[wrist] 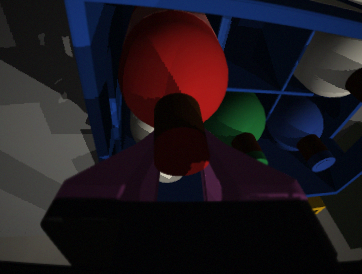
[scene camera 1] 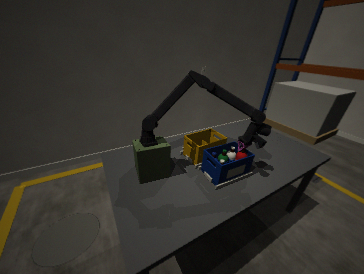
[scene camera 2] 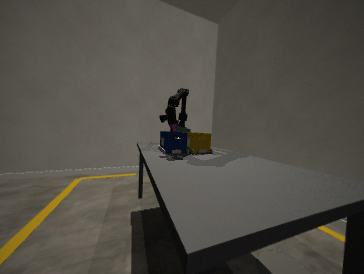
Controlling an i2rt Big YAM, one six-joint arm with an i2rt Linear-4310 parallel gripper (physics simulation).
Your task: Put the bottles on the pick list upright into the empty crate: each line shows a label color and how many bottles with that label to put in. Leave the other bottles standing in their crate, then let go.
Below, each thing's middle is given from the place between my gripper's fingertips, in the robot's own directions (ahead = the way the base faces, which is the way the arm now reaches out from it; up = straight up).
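Green bottle (wrist: 239, 122) in sight: behind my hand by 80 mm, to the left of it by 60 mm, below it by 90 mm.
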